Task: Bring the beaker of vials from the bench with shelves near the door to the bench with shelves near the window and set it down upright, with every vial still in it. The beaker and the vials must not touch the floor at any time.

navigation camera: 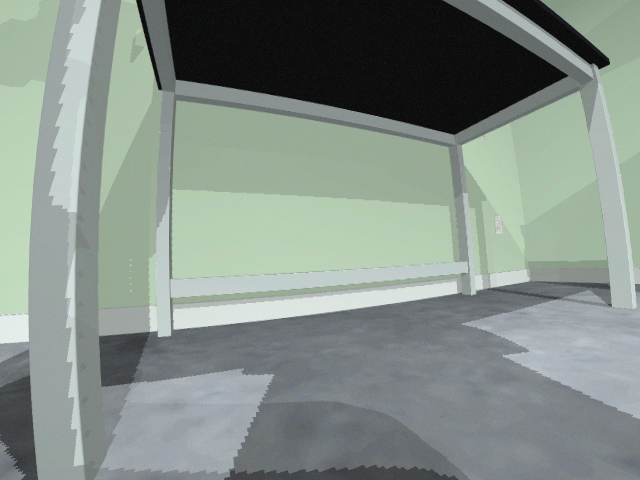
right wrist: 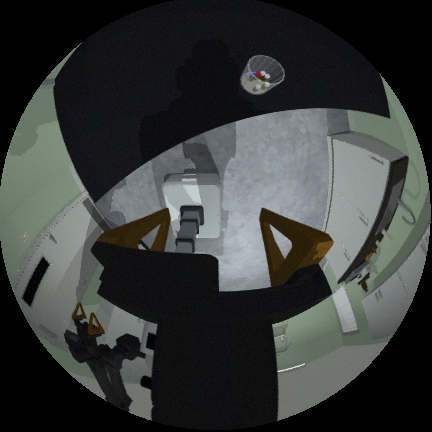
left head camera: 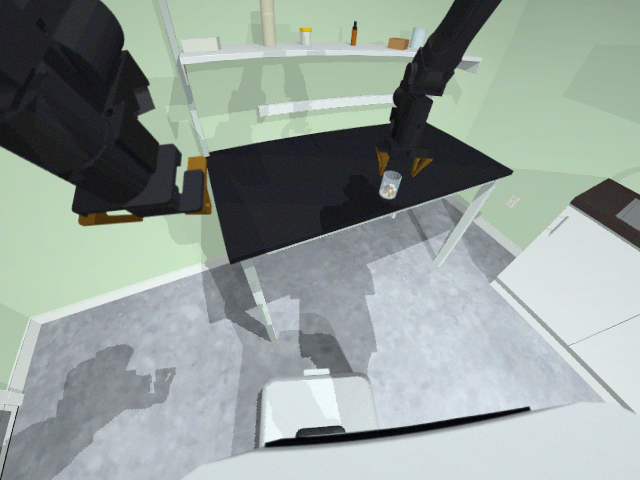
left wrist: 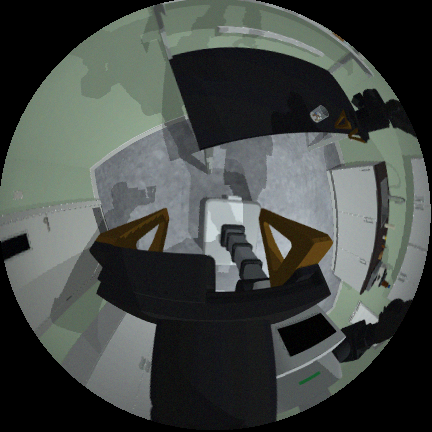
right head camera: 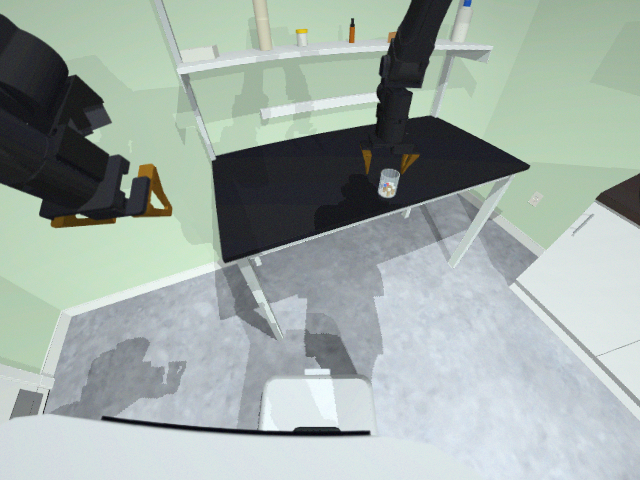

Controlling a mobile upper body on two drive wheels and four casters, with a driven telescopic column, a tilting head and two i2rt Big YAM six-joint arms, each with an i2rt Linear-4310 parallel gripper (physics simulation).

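Note:
The clear beaker (left head camera: 390, 184) (right head camera: 388, 183) (left wrist: 319, 114) (right wrist: 262, 75) stands upright on the black top of a bench with shelves (left head camera: 289, 196) (right head camera: 279, 196) (left wrist: 240, 95), near its front edge. Vials with white, red and blue tops show inside it. My right gripper (left head camera: 398, 174) (right head camera: 385, 173) (left wrist: 341, 131) (right wrist: 214, 212) is open and empty, above bench height. In the right wrist view the beaker lies well above the fingertips, not between them. My left gripper (left head camera: 173, 214) (right head camera: 140, 215) (left wrist: 213, 212) (right wrist: 84, 306) is open and empty, left of the bench in the head views. Neither the door nor the window shows clearly.
A shelf (left head camera: 330, 51) (right head camera: 330, 50) over the bench holds a yellow-lidded jar (left head camera: 305, 36) (right head camera: 301, 37), an amber bottle (left head camera: 354, 34) (right head camera: 352, 31) and other items. White cabinets (left head camera: 573, 273) (right head camera: 594, 289) stand at the right. A bench leg (navigation camera: 64, 248) is close at the left in the navigation view.

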